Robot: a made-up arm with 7 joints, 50 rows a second.
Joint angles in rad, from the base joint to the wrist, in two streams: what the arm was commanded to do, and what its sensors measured. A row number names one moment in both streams.
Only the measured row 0 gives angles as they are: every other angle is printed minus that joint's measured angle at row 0.
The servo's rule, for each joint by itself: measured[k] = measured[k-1] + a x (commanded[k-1-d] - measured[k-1]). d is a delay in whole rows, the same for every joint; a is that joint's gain. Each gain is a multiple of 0.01, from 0.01 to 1. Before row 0 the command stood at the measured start. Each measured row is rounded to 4 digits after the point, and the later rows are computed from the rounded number. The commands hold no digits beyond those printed.
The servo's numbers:
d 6
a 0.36 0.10 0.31 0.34 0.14 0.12 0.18
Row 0, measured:
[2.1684 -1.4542 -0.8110 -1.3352 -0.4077 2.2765 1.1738]
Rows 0 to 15, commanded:
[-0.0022 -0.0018 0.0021 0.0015 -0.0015 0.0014 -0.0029]
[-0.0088 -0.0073 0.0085 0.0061 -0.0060 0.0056 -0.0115]
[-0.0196 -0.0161 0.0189 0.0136 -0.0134 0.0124 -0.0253]
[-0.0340 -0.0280 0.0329 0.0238 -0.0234 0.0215 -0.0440]
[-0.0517 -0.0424 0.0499 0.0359 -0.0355 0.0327 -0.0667]
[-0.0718 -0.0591 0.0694 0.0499 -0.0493 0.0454 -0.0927]
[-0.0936 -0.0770 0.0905 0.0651 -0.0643 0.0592 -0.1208]
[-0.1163 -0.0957 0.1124 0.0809 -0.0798 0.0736 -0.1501]
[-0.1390 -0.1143 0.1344 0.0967 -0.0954 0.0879 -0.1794]
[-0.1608 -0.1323 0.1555 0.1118 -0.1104 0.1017 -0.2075]
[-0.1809 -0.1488 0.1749 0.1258 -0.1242 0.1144 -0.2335]
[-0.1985 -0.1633 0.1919 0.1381 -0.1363 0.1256 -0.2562]
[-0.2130 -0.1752 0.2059 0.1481 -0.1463 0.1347 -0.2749]
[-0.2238 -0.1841 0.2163 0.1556 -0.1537 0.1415 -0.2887]
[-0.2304 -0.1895 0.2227 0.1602 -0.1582 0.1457 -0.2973]
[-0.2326 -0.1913 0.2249 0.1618 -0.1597 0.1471 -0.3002]
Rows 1 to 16, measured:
[0.0000 0.0000 0.0000 0.0000 0.0000 0.0000 0.0000]
[0.0000 0.0000 0.0000 0.0000 0.0000 0.0000 0.0000]
[0.0000 0.0000 0.0000 0.0000 0.0000 0.0000 0.0000]
[0.0000 0.0000 0.0000 0.0000 0.0000 0.0000 0.0000]
[0.0000 0.0000 0.0000 0.0000 0.0000 0.0000 0.0000]
[0.0000 0.0000 0.0000 0.0000 0.0000 0.0000 0.0000]
[-0.0008 -0.0002 0.0007 0.0005 -0.0002 0.0002 -0.0005]
[-0.0037 -0.0009 0.0031 0.0024 -0.0010 0.0008 -0.0025]
[-0.0094 -0.0024 0.0080 0.0062 -0.0027 0.0022 -0.0066]
[-0.0183 -0.0050 0.0157 0.0122 -0.0056 0.0045 -0.0133]
[-0.0303 -0.0087 0.0263 0.0203 -0.0098 0.0079 -0.0229]
[-0.0452 -0.0137 0.0397 0.0304 -0.0153 0.0124 -0.0355]
[-0.0626 -0.0200 0.0554 0.0422 -0.0222 0.0180 -0.0509]
[-0.0819 -0.0276 0.0731 0.0554 -0.0303 0.0247 -0.0688]
[-0.1025 -0.0363 0.0921 0.0694 -0.0394 0.0323 -0.0887]
[-0.1235 -0.0459 0.1118 0.0838 -0.0493 0.0406 -0.1101]

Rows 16 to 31, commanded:
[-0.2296 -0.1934 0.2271 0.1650 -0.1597 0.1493 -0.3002]
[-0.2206 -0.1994 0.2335 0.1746 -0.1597 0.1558 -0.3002]
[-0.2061 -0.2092 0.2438 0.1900 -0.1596 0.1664 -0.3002]
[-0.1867 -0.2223 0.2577 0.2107 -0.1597 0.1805 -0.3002]
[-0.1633 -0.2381 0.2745 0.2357 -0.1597 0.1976 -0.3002]
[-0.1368 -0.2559 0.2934 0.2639 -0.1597 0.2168 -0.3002]
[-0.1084 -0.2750 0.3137 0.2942 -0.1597 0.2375 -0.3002]
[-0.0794 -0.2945 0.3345 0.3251 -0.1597 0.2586 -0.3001]
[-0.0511 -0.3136 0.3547 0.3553 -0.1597 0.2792 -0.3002]
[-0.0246 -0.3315 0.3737 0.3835 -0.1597 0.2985 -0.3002]
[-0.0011 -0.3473 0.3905 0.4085 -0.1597 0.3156 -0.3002]
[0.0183 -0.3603 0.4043 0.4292 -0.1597 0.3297 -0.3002]
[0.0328 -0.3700 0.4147 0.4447 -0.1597 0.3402 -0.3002]
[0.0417 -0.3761 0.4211 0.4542 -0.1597 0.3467 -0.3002]
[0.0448 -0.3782 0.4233 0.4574 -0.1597 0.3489 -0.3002]
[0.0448 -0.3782 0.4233 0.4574 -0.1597 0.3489 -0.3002]
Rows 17 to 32, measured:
[-0.1442 -0.0562 0.1314 0.0981 -0.0598 0.0495 -0.1323]
[-0.1637 -0.0669 0.1502 0.1117 -0.0705 0.0586 -0.1546]
[-0.1814 -0.0777 0.1675 0.1241 -0.0811 0.0677 -0.1763]
[-0.1967 -0.0883 0.1826 0.1348 -0.0913 0.0766 -0.1965]
[-0.2088 -0.0984 0.1950 0.1434 -0.1007 0.0849 -0.2146]
[-0.2174 -0.1077 0.2043 0.1497 -0.1090 0.0924 -0.2300]
[-0.2218 -0.1163 0.2114 0.1549 -0.1161 0.0992 -0.2426]
[-0.2214 -0.1246 0.2183 0.1616 -0.1222 0.1060 -0.2530]
[-0.2159 -0.1331 0.2262 0.1713 -0.1274 0.1132 -0.2615]
[-0.2054 -0.1420 0.2360 0.1847 -0.1319 0.1213 -0.2685]
[-0.1902 -0.1516 0.2479 0.2020 -0.1358 0.1305 -0.2742]
[-0.1710 -0.1620 0.2620 0.2230 -0.1391 0.1409 -0.2789]
[-0.1485 -0.1733 0.2780 0.2472 -0.1420 0.1525 -0.2827]
[-0.1236 -0.1854 0.2955 0.2737 -0.1445 0.1652 -0.2858]
[-0.0975 -0.1982 0.3139 0.3014 -0.1466 0.1789 -0.2884]
[-0.0713 -0.2115 0.3324 0.3293 -0.1484 0.1933 -0.2905]

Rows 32 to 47, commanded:
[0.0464 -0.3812 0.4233 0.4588 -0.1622 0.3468 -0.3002]
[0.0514 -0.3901 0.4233 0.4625 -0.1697 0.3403 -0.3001]
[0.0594 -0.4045 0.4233 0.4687 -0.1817 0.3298 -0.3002]
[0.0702 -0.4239 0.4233 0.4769 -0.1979 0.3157 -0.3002]
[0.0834 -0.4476 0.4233 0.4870 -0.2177 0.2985 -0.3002]
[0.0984 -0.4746 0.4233 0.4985 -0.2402 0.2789 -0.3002]
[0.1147 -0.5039 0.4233 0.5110 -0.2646 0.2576 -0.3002]
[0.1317 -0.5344 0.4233 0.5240 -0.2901 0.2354 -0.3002]
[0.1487 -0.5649 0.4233 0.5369 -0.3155 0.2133 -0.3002]
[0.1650 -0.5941 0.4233 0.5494 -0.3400 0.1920 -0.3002]
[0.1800 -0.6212 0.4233 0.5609 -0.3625 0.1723 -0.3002]
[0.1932 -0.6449 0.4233 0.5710 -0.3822 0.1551 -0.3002]
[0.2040 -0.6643 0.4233 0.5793 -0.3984 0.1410 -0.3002]
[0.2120 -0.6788 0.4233 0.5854 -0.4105 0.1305 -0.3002]
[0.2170 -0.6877 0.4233 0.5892 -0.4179 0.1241 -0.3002]
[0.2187 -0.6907 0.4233 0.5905 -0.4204 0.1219 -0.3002]
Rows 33 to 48, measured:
[-0.0460 -0.2251 0.3504 0.3562 -0.1500 0.2080 -0.2922]
[-0.0229 -0.2386 0.3671 0.3810 -0.1514 0.2226 -0.2936]
[-0.0028 -0.2517 0.3819 0.4027 -0.1526 0.2367 -0.2948]
[0.0132 -0.2641 0.3941 0.4202 -0.1536 0.2499 -0.2958]
[0.0246 -0.2755 0.4032 0.4328 -0.1545 0.2618 -0.2966]
[0.0319 -0.2858 0.4094 0.4412 -0.1552 0.2723 -0.2972]
[0.0371 -0.2953 0.4137 0.4472 -0.1562 0.2812 -0.2977]
[0.0422 -0.3048 0.4167 0.4524 -0.1581 0.2883 -0.2981]
[0.0484 -0.3148 0.4187 0.4579 -0.1614 0.2933 -0.2985]
[0.0562 -0.3257 0.4201 0.4644 -0.1665 0.2960 -0.2988]
[0.0660 -0.3379 0.4211 0.4721 -0.1737 0.2963 -0.2991]
[0.0777 -0.3516 0.4218 0.4811 -0.1830 0.2942 -0.2993]
[0.0910 -0.3668 0.4223 0.4913 -0.1944 0.2898 -0.2995]
[0.1057 -0.3836 0.4226 0.5024 -0.2078 0.2833 -0.2996]
[0.1212 -0.4017 0.4228 0.5141 -0.2229 0.2749 -0.2997]
[0.1370 -0.4209 0.4230 0.5261 -0.2393 0.2650 -0.2998]

